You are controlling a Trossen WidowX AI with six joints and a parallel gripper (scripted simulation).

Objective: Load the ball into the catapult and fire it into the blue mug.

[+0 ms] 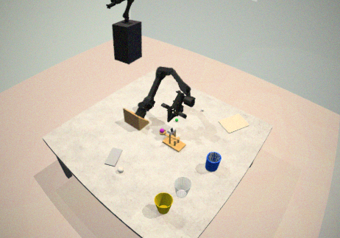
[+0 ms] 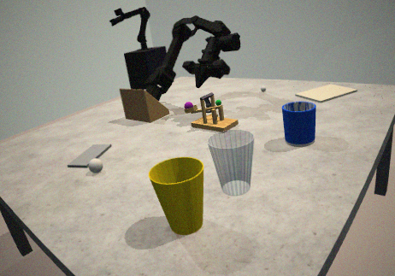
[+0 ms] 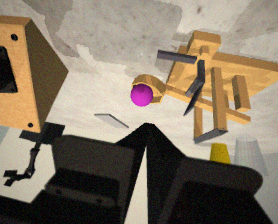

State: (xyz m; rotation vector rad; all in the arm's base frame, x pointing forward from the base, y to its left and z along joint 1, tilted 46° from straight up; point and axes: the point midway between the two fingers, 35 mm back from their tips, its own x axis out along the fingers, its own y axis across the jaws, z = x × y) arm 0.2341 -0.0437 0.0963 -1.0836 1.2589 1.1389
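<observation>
The purple ball is 20 mm behind my gripper tip, 40 mm to the right of it and 60 mm below it. Round my gripper tip: blue mug (400 mm ahead, 90 mm to the right, 90 mm below); then wooden catapult (50 mm ahead, 30 mm to the right, 70 mm below); then green ball (20 mm behind, 160 mm to the left, 110 mm below).
</observation>
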